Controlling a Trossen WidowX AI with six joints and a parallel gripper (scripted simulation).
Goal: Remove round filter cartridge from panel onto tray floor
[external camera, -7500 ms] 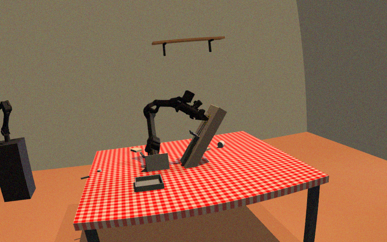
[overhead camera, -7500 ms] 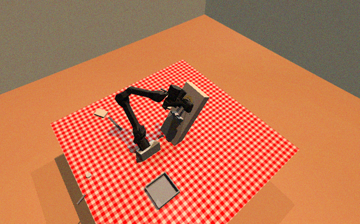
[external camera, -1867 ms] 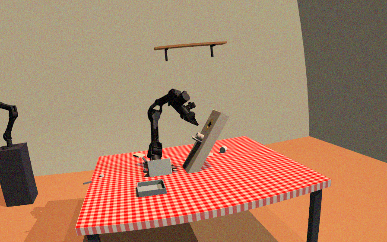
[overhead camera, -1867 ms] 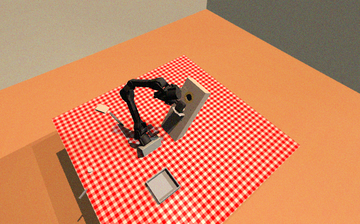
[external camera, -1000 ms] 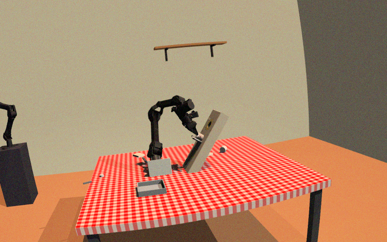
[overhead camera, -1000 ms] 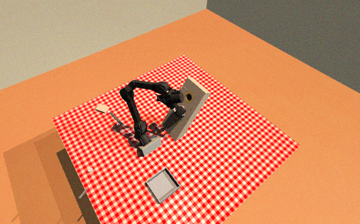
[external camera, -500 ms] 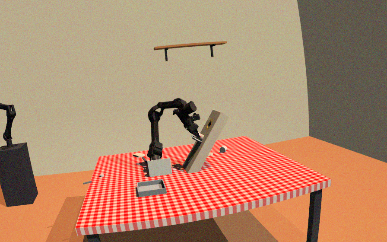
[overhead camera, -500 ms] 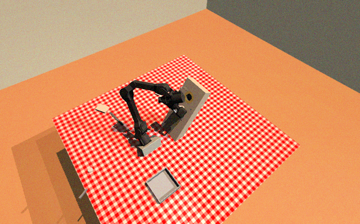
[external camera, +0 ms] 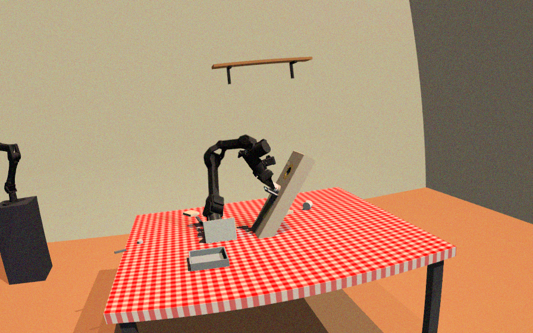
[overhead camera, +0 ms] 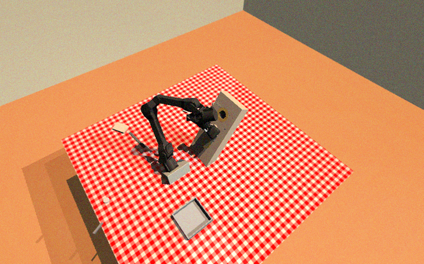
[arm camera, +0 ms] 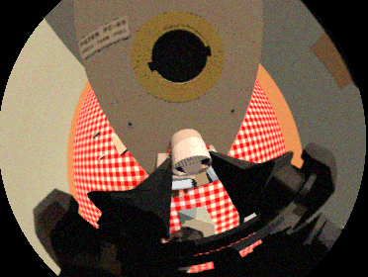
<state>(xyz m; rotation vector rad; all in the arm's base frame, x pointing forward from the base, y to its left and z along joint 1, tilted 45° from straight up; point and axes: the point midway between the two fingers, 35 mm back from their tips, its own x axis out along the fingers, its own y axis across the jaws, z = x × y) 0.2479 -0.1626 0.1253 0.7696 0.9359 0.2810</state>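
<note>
Now: gripper tip 5 cm short of the service panel and 2 cm above it. Round my gripper tip: grey tray 37 cm behind, 25 cm to the right, 19 cm below; round filter cartridge right at my gripper tip.
</note>
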